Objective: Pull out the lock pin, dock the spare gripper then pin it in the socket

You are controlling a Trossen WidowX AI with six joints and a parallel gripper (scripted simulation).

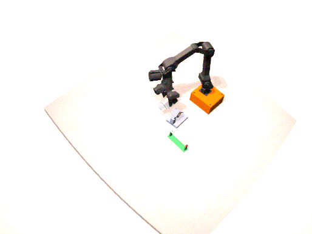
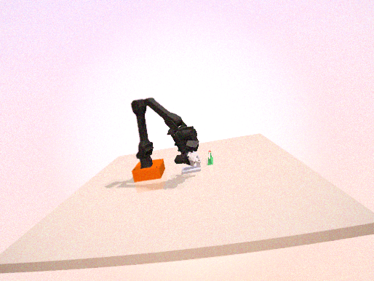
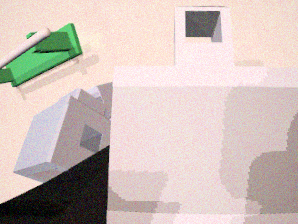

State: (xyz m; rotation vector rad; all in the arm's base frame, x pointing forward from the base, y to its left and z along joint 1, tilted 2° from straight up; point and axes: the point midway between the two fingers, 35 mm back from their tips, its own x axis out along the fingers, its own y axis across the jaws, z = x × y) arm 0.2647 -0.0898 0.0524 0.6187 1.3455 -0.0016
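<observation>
Now: the spare gripper 1 cm to the right of my gripper tip and 1 cm above it. The rest, counted from my gripper tip: pale grey mount (1 cm ahead, 8 cm to the left, 3 cm below); green cradle (11 cm ahead, 19 cm to the left, 6 cm below).
</observation>
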